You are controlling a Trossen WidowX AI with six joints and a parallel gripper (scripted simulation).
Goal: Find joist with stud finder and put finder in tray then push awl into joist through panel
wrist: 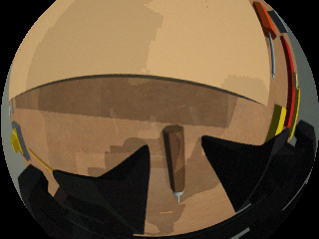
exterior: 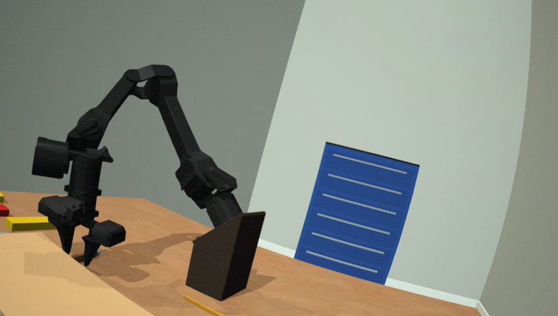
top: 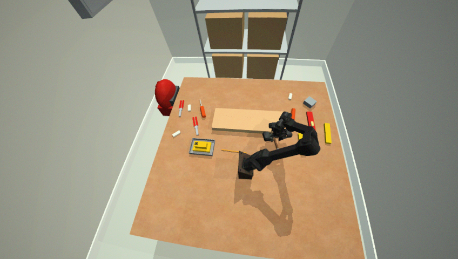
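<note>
Now: gripper tip 5 cm past the awl and 2 cm to the left of it. Round my gripper tip: red level (19 cm ahead, 25 cm to the right, 1 cm above); grey block (39 cm ahead, 23 cm to the right, 1 cm above); grey tray (16 cm behind, 49 cm to the left, 1 cm above).
</note>
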